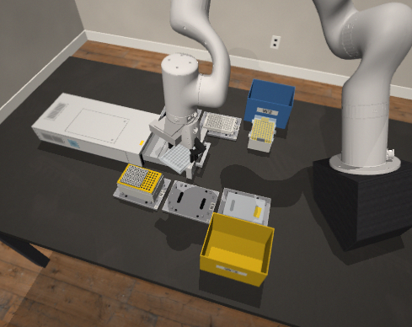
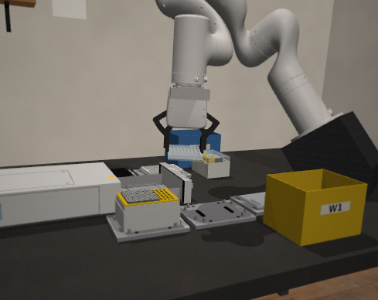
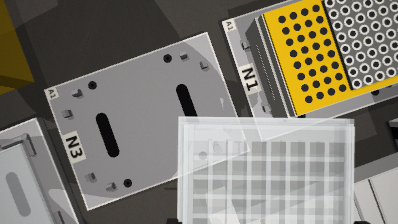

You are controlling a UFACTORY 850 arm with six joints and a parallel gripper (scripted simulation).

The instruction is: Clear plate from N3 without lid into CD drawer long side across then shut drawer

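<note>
Right now the drawer is 12 cm below my hand, 10 cm ahead of it and 9 cm to the right of it. The rest, counted from my hand: yellow-topped tip rack (11 cm below, 11 cm ahead, 9 cm to the left); clear well plate (1 cm below); clear lid (23 cm behind, 14 cm below, 4 cm to the left).
</note>
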